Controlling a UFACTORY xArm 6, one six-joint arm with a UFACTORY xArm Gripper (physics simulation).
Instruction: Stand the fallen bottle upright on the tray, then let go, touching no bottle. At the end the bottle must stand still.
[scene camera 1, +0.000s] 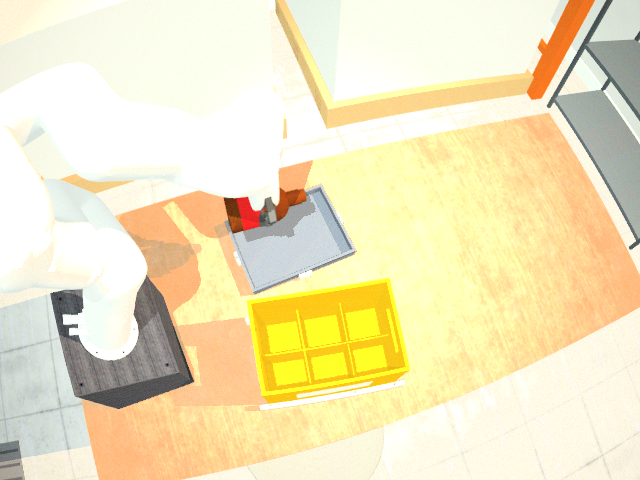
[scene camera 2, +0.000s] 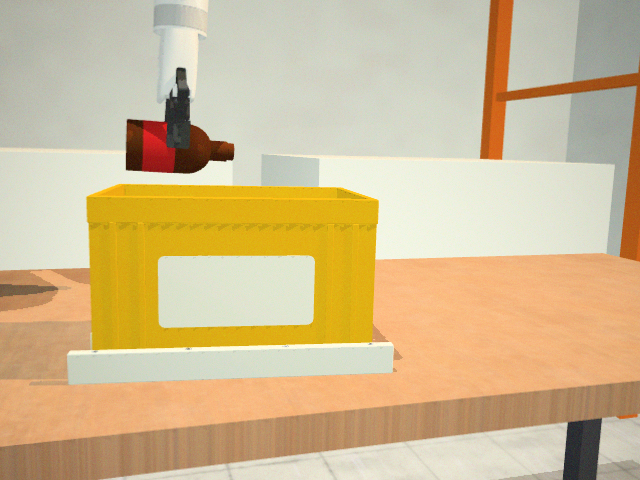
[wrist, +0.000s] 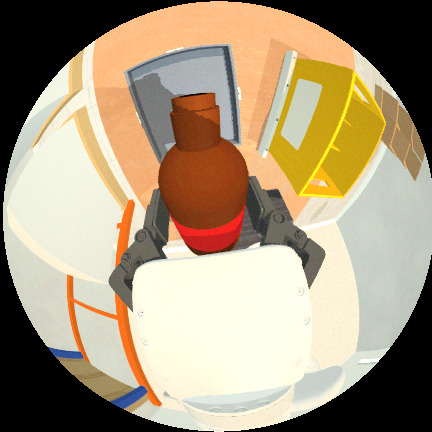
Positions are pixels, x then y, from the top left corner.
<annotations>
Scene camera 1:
my gripper: 262, 206
brown bottle: 241, 216
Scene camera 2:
my gripper: 175, 148
brown bottle: 146, 150
white strip: 233, 362
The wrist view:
my gripper: 204, 191
brown bottle: 203, 178
white strip: 288, 63
</annotations>
